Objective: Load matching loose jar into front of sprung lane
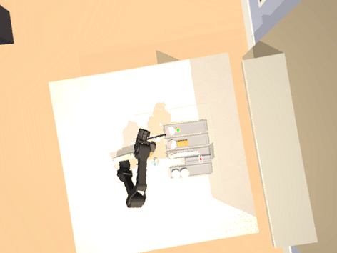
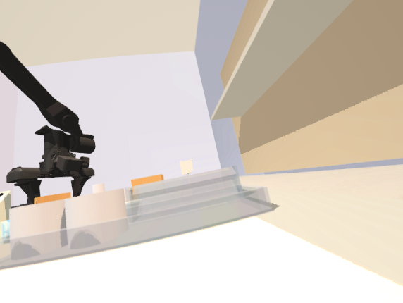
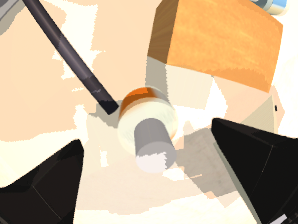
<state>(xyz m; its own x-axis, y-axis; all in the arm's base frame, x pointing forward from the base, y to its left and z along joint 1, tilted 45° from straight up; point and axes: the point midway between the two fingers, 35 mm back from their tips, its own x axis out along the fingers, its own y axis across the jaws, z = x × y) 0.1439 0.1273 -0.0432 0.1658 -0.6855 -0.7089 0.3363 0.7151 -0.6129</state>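
Right now my gripper tip is 40 mm short of the orange box, 60 mm to the left of it and 10 mm above it. Round my gripper tip: thin black rod 80 mm ahead, 30 mm to the left, 40 mm below.
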